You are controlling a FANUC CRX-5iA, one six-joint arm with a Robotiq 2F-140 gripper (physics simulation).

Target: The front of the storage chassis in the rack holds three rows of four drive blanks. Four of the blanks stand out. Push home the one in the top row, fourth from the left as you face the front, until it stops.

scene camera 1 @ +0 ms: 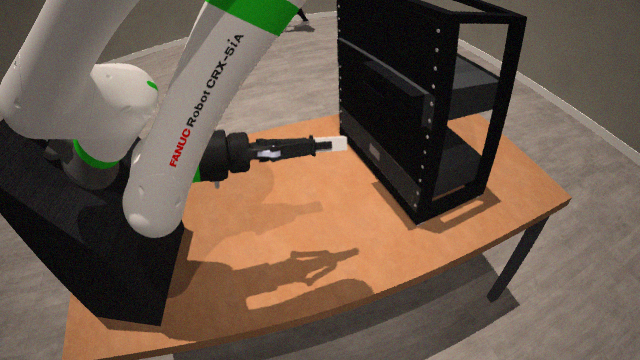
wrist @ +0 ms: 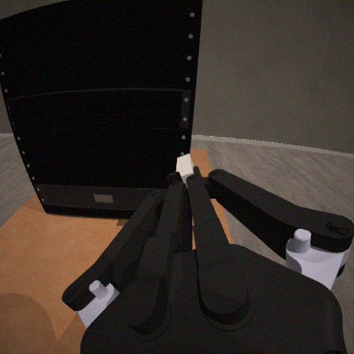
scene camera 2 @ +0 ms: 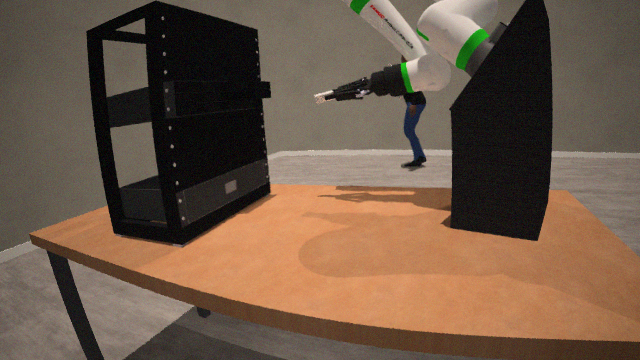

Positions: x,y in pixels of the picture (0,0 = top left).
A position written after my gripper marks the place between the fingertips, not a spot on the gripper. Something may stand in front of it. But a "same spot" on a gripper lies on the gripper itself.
Scene:
my gripper: scene camera 1 345,143; wrist; scene camera 2
black rack: scene camera 1 401,80; wrist; scene camera 2
same spot on my gripper: (wrist: 308,239) = (scene camera 2: 363,79)
same spot on black rack: (wrist: 104,104) = (scene camera 2: 247,88)

